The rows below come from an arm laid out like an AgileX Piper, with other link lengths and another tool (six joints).
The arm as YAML. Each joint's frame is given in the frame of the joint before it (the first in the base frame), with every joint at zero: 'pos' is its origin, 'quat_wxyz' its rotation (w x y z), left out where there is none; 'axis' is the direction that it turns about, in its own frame. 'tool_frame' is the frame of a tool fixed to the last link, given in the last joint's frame.
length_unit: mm
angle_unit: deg
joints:
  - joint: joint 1
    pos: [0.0, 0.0, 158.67]
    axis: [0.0, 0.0, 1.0]
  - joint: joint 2
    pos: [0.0, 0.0, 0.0]
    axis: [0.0, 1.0, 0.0]
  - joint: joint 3
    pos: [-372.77, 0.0, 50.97]
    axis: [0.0, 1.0, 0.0]
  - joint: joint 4
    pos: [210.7, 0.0, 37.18]
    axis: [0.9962, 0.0, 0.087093]
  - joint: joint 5
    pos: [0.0, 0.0, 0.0]
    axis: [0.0, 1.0, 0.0]
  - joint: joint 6
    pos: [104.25, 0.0, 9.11]
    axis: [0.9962, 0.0, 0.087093]
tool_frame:
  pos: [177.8, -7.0, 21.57]
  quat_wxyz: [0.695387, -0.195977, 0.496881, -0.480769]
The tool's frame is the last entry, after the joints.
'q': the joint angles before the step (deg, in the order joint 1, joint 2, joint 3, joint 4, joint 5, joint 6). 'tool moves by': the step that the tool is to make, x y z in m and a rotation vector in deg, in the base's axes. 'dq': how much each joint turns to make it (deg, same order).
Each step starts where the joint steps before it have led.
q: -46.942 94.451 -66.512 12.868 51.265 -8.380
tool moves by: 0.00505 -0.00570 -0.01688 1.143 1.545 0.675
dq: 0.092 3.155 -0.599 -0.128 -0.563 -0.679
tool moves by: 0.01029 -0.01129 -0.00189 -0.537 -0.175 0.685
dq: -0.001 2.040 -2.434 -0.075 -0.001 -0.687
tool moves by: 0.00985 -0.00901 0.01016 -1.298 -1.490 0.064
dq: 0.000 0.242 -2.411 0.231 0.229 -0.118
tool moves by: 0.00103 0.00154 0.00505 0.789 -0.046 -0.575
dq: 0.000 0.000 -1.524 0.142 1.944 0.981
